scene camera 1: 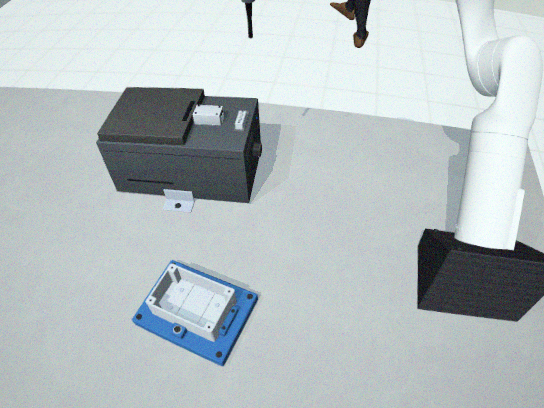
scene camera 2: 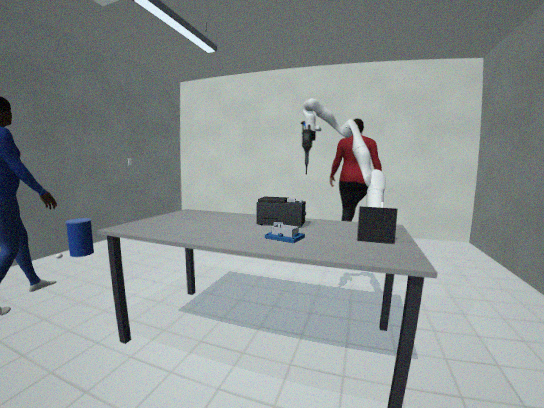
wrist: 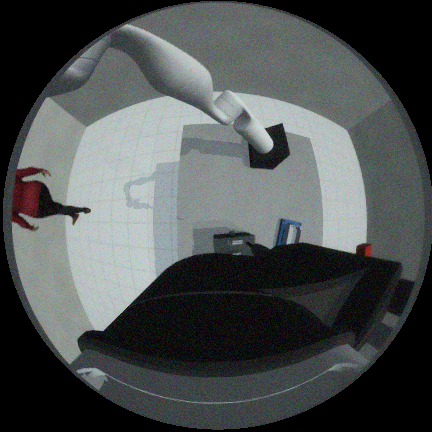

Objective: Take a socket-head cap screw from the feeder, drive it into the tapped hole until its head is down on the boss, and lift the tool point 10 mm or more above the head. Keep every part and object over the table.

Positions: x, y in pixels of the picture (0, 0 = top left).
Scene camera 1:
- black feeder: 221, 179
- blue plate: 192, 342
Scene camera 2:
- black feeder: 288, 213
